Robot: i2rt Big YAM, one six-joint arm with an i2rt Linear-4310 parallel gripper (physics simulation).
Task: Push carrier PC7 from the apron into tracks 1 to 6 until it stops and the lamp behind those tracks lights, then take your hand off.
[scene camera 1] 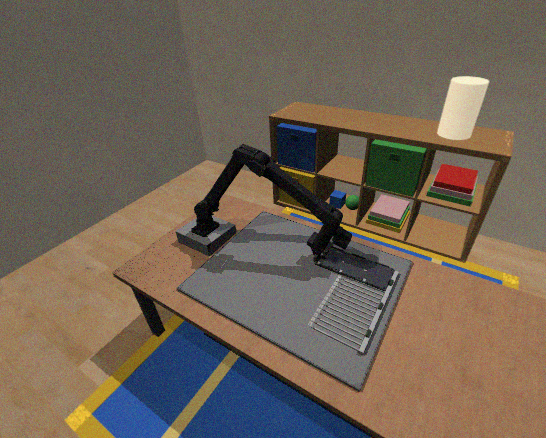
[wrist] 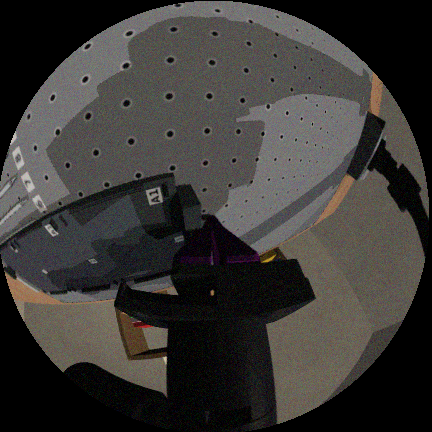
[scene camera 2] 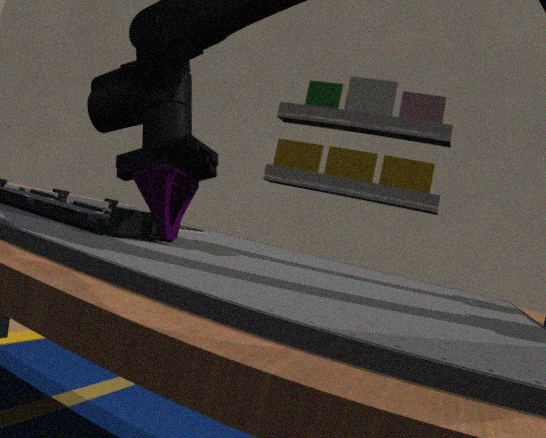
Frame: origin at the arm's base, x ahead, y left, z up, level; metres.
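Where they show: gripper, fingertip midpoint: [scene camera 1: 314, 253] [wrist: 210, 219] [scene camera 2: 167, 241]; arm's base, origin of the base link: [scene camera 1: 205, 228] [wrist: 375, 154].
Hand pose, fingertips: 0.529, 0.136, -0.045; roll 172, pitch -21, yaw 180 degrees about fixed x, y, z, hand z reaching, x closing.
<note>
Things, the pixels of their top centre, and the offset from my fingertips, as dx, dy, dz. "*": a spot on its surface instead. Level surfaces: height alone.
- long dark flat panel, middle of its top: [scene camera 2: 56, 188] [wrist: 64, 281] [scene camera 1: 353, 262] +0.184, +0.004, +0.026
- light bar, surface spot: [scene camera 1: 379, 306] * +0.346, -0.164, +0.018
- black end block, surface spot: [wrist: 189, 207] * +0.027, -0.048, +0.026
- grey perforated board, its level: dz -0.004
- wooden table, its level: dz -0.017
The carrier, a long dark flat panel [scene camera 1: 357, 268] [wrist: 110, 240], lies over the far tracks, its far end close to the light bar [scene camera 1: 379, 306] behind the tracks. Its near end bears an A1 label and a black end block [wrist: 189, 207]. The name PC7 cannot be read. The uncovered parallel tracks [scene camera 1: 345, 309] lie beside it. My gripper [scene camera 1: 317, 260] [scene camera 2: 171, 239] [wrist: 210, 219] is shut and empty, its purple fingertips low beside the end block; whether they touch it I cannot tell. Dark green blocks sit on the bar; no lit lamp can be made out.
The grey perforated board [scene camera 1: 235, 295] [scene camera 2: 360, 282] [wrist: 305, 107] lies on the wooden table [scene camera 1: 465, 350]. The arm's base [scene camera 1: 206, 236] stands at its left. A cubby shelf [scene camera 1: 360, 118] stands behind the table. Two wall shelves [scene camera 2: 365, 122] [scene camera 2: 350, 189] show in scene camera 2.
</note>
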